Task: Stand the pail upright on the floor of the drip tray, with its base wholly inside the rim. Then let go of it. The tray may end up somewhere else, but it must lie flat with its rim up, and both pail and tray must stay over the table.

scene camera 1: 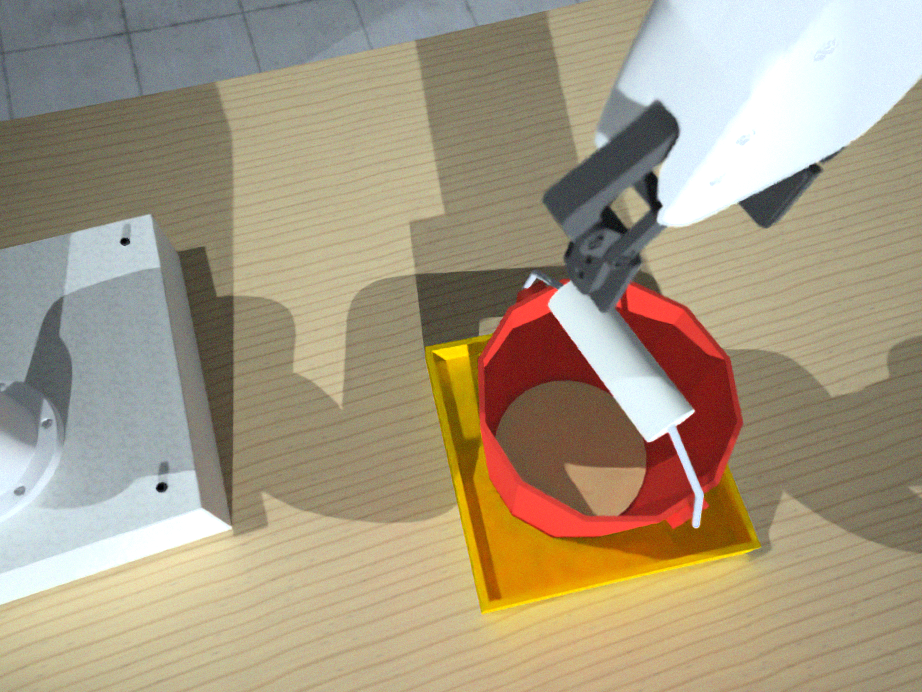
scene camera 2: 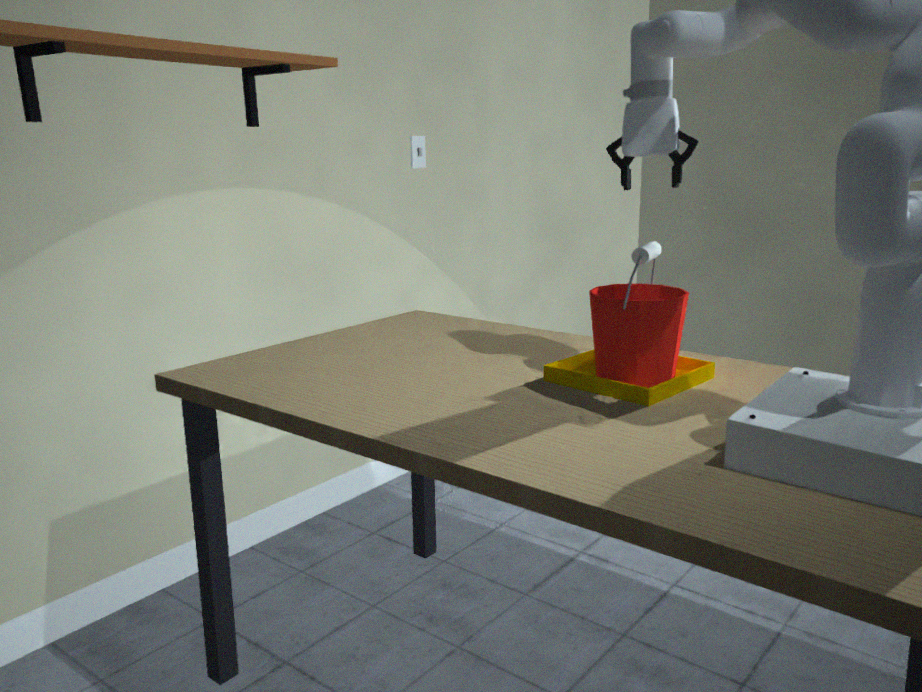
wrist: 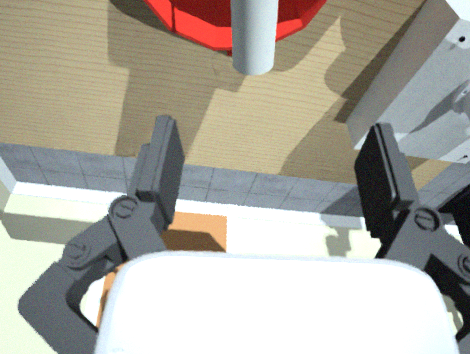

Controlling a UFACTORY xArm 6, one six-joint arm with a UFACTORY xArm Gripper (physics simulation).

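Places are measured from the arm's base along level axes (x down, y ahead, z right), in metres.
Where they show: gripper, between the fingertips: [scene camera 1: 669,243] [scene camera 2: 651,188] [wrist: 271,139]; arm's base, origin of its link: [scene camera 2: 882,403].
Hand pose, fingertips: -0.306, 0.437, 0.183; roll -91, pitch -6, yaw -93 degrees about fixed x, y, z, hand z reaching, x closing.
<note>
Each offset is from my fingertips to the top centre of the thing, as dx, dy, dz. Level surfaces: height alone.
The red pail [scene camera 1: 703,372] [scene camera 2: 638,338] [wrist: 200,36] stands upright inside the yellow drip tray {+0.352, +0.030, -0.001} [scene camera 1: 551,577] [scene camera 2: 595,385]. Its base looks to be within the rim in scene camera 2; part of the base's edge is hidden by the pail's wall and the tray's front wall. The tray lies flat on the table, rim up. The pail's white handle grip {+0.107, +0.004, +0.004} [scene camera 1: 621,361] [scene camera 2: 646,251] [wrist: 254,40] stands raised above the pail. My gripper [scene camera 2: 651,186] [wrist: 271,139] is open and empty, well above the grip and apart from it.
The wooden table {dx +0.385} [scene camera 1: 312,186] [scene camera 2: 335,402] [wrist: 65,100] carries the pale robot base block [scene camera 1: 96,357] [scene camera 2: 819,476] [wrist: 425,85], beside the tray with a gap between. A wall shelf [scene camera 2: 171,52] is high at the left in scene camera 2.
</note>
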